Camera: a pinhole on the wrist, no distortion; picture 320 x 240 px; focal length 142.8 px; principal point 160.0 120.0 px. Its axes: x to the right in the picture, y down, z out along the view. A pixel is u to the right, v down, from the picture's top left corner.
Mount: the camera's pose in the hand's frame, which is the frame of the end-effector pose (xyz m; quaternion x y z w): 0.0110 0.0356 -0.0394 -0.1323 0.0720 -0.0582 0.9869
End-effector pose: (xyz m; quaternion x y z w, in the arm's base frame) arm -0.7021 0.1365 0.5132 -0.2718 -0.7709 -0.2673 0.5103
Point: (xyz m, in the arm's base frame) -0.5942 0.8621 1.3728
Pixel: outside the picture
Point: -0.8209 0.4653 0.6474
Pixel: 218 147
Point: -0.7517 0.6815 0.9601
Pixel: 286 223
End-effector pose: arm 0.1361 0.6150 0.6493 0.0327 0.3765 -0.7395 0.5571
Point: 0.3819 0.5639 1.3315
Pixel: 39 14
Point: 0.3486 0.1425 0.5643
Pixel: 241 174
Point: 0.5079 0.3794 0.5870
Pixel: 154 222
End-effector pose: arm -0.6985 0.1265 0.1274 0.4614 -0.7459 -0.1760 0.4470
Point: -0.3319 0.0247 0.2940
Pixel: behind the camera
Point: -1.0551 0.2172 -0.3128
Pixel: 68 39
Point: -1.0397 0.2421 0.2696
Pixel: 137 230
